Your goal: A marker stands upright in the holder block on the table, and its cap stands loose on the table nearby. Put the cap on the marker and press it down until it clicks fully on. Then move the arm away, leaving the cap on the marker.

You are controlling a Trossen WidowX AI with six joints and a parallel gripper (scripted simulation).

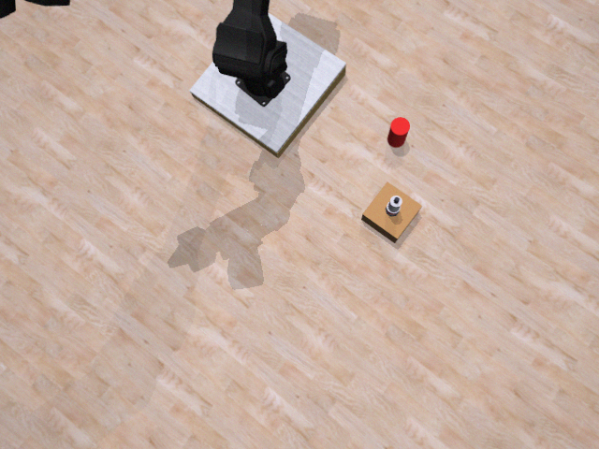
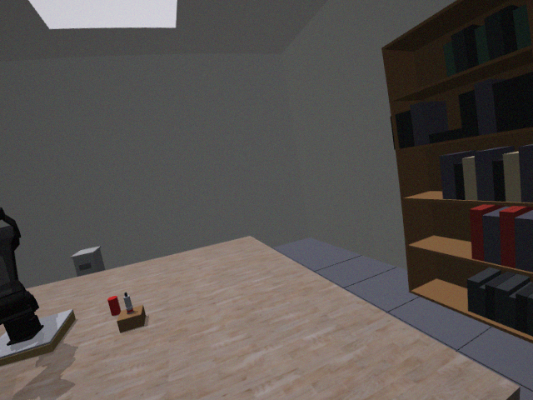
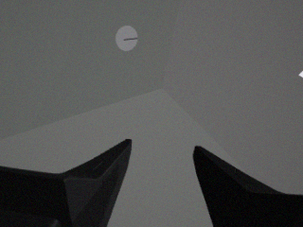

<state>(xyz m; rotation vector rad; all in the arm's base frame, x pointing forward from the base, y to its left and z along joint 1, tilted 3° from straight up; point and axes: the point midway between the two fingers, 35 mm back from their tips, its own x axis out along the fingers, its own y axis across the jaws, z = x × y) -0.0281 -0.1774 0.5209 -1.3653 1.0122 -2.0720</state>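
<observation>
Now: the red cap 530 mm below my gripper tip, 300 mm to the left of it and 280 mm ahead of it. Round my gripper tip: holder block: 540 mm below, 350 mm ahead, 200 mm to the left.
</observation>
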